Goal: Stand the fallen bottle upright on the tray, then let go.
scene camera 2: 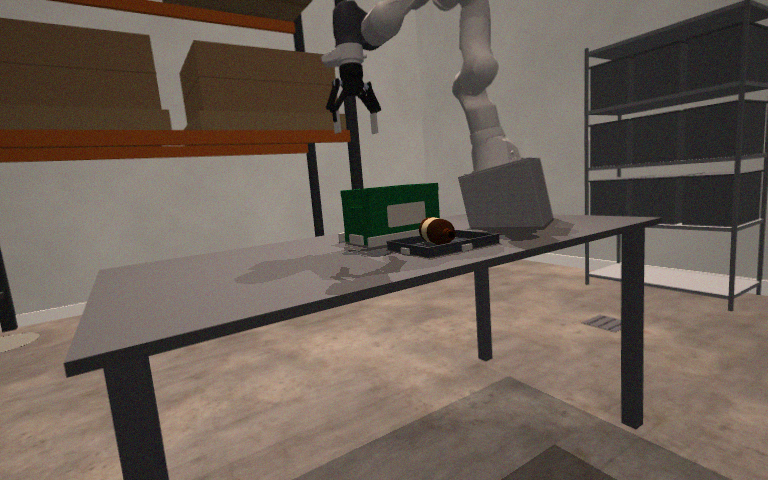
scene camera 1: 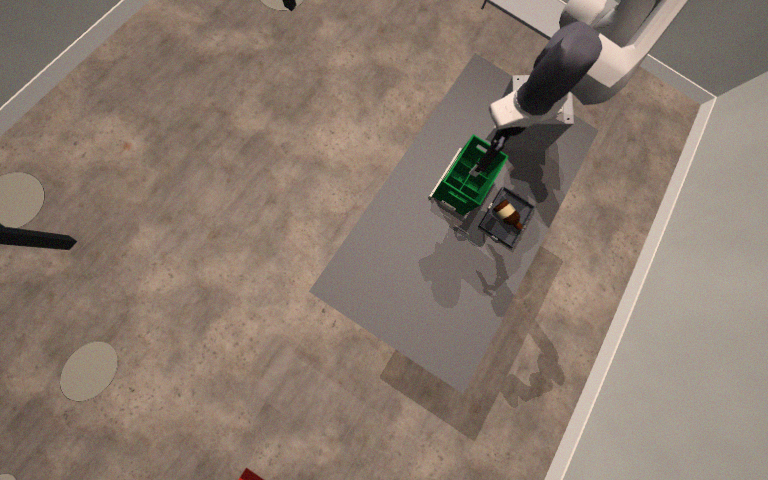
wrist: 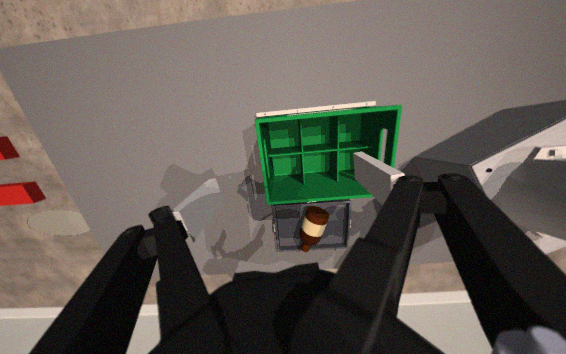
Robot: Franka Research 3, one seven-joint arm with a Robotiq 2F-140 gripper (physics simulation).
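The brown bottle (scene camera 1: pixel 508 213) (scene camera 2: pixel 436 230) (wrist: pixel 314 227) with a cream label lies on its side in the shallow dark tray (scene camera 1: pixel 498 231) (scene camera 2: pixel 485 240) (wrist: pixel 337 227). Its neck points away from the green crate, toward the near long edge of the table in scene camera 2. My gripper (scene camera 1: pixel 479 169) (scene camera 2: pixel 356 123) (wrist: pixel 284 178) is open and empty, fingers pointing down. It hangs high above the table, well above the bottle and off to the crate's side of it in scene camera 1. The bottle's underside is hidden.
The green crate (scene camera 1: pixel 457 199) (scene camera 2: pixel 357 217) (wrist: pixel 320 189) with inner dividers stands right beside the tray and rises well above its rim. A pale strip (scene camera 1: pixel 445 174) (wrist: pixel 316 108) runs along the crate's far side. The arm's grey base block (scene camera 2: pixel 504 195) stands at one end of the table (scene camera 1: pixel 368 254) (scene camera 2: pixel 169 300).
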